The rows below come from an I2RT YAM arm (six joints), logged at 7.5 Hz.
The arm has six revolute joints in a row. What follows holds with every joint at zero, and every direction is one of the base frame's. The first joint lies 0.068 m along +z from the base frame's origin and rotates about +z. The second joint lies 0.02 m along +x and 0.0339 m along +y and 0.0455 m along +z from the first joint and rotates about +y. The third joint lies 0.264 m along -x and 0.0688 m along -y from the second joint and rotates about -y. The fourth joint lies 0.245 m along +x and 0.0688 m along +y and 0.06 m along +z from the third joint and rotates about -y. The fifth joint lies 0.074 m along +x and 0.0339 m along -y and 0.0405 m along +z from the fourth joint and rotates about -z. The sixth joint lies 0.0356 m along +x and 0.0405 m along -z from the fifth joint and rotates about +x. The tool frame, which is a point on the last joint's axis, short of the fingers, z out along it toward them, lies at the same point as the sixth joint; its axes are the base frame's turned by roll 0, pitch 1.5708 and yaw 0 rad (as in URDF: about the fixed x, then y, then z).
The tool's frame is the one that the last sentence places.
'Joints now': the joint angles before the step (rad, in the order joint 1, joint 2, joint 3, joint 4, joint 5, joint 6). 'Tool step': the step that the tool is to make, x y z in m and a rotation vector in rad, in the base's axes. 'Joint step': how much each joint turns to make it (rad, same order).
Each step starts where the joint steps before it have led.
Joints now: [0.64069, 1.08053, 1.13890, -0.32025, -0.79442, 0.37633]
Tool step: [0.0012, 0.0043, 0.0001, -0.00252, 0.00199, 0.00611]
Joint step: [0.01221, 0.01430, 0.00852, 0.00348, 0.00610, 0.00114]
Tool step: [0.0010, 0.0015, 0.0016, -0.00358, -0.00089, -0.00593]
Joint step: [0.00351, 0.00804, 0.01184, -0.00606, 0.01000, -0.00111]
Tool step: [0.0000, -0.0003, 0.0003, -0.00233, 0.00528, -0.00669]
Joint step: [-0.00039, -0.00028, 0.00232, -0.00527, 0.00571, 0.00419]
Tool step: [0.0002, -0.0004, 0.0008, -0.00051, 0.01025, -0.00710]
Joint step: [-0.00143, 0.00047, 0.00426, -0.00530, 0.00391, 0.00996]
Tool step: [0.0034, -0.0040, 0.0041, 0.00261, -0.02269, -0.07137]
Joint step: [-0.01578, -0.00455, 0.00716, 0.01076, 0.05670, 0.00414]
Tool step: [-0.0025, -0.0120, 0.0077, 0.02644, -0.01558, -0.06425]
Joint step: [-0.03230, -0.03702, -0.00310, 0.01029, 0.02837, 0.02510]
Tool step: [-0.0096, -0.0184, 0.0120, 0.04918, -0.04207, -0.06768]
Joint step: [-0.04331, -0.06888, -0.01126, 0.02177, 0.02115, 0.02752]
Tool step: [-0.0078, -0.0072, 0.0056, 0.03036, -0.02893, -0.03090]
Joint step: [-0.00636, -0.03988, -0.01186, 0.02232, 0.02339, 0.01601]
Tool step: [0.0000, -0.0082, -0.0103, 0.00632, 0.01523, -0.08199]
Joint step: [-0.02801, -0.03754, -0.05740, 0.02216, 0.05287, 0.02100]
